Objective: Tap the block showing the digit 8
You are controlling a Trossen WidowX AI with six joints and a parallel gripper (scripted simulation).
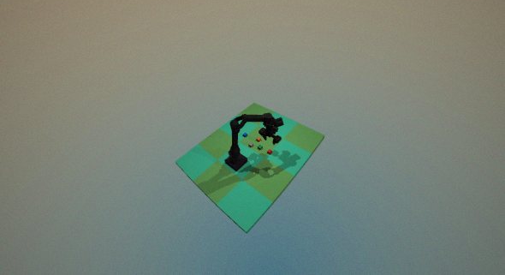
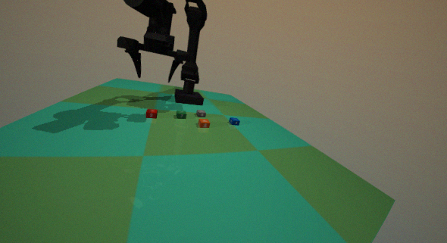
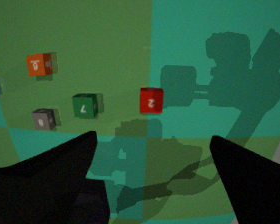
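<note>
The grey block is 190 mm to the left of my gripper tip, 110 mm below it and 10 mm behind it. The rest, counted from my gripper tip: orange block 160 mm to the left, 110 mm below, 80 mm ahead; then red block 110 mm below, 10 mm behind; then green block 110 mm below, 100 mm to the left.
</note>
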